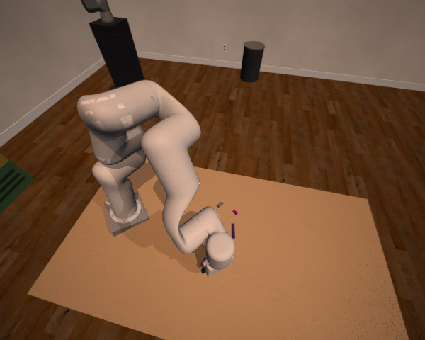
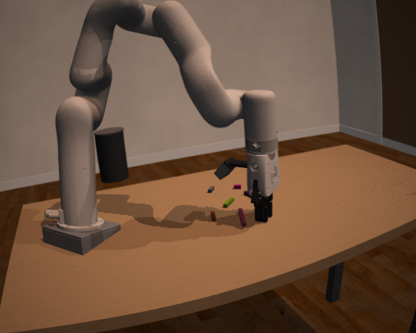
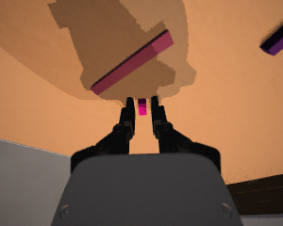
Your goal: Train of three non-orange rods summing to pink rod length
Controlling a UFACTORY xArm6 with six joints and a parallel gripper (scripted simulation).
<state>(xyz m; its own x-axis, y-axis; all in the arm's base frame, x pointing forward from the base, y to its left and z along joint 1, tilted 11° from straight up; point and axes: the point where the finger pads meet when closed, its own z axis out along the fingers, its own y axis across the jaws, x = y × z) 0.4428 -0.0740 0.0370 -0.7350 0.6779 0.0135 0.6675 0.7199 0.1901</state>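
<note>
Now: the pink rod 5 cm behind my hand, 3 cm to the left of it and 2 cm below it. The rest, counted from my hand: purple rod: 2 cm ahead, 15 cm to the left, 2 cm below; orange rod: 11 cm behind, 6 cm to the left, 2 cm below; lime rod: 5 cm behind, 13 cm to the left, 2 cm below.
</note>
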